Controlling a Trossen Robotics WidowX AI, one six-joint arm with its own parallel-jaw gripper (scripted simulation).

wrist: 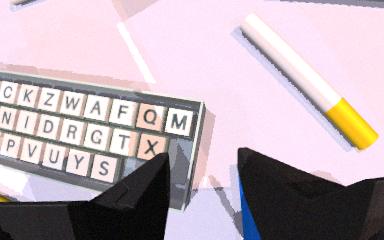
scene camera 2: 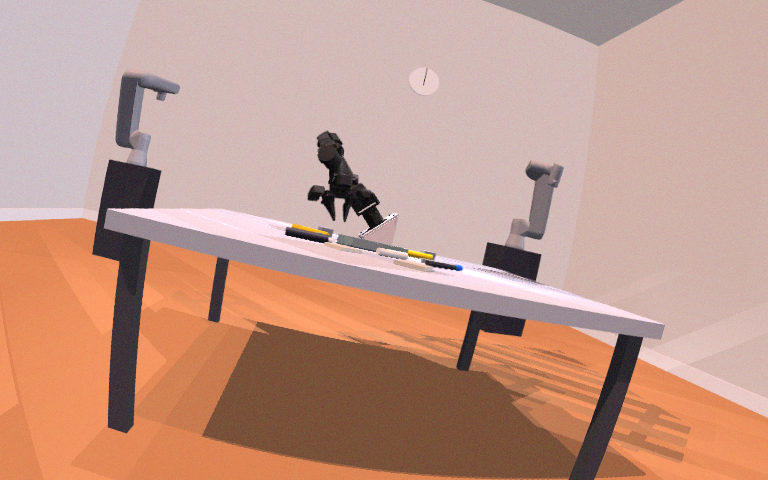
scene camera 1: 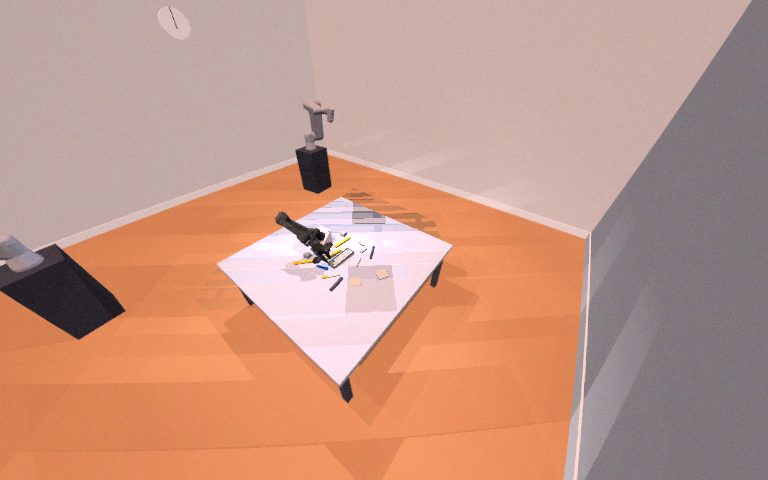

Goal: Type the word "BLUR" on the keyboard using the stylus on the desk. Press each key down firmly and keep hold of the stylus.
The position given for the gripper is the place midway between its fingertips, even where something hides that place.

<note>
In view: the gripper (scene camera 2: 339,221).
The gripper shows as well in the wrist view (wrist: 203,159).
</note>
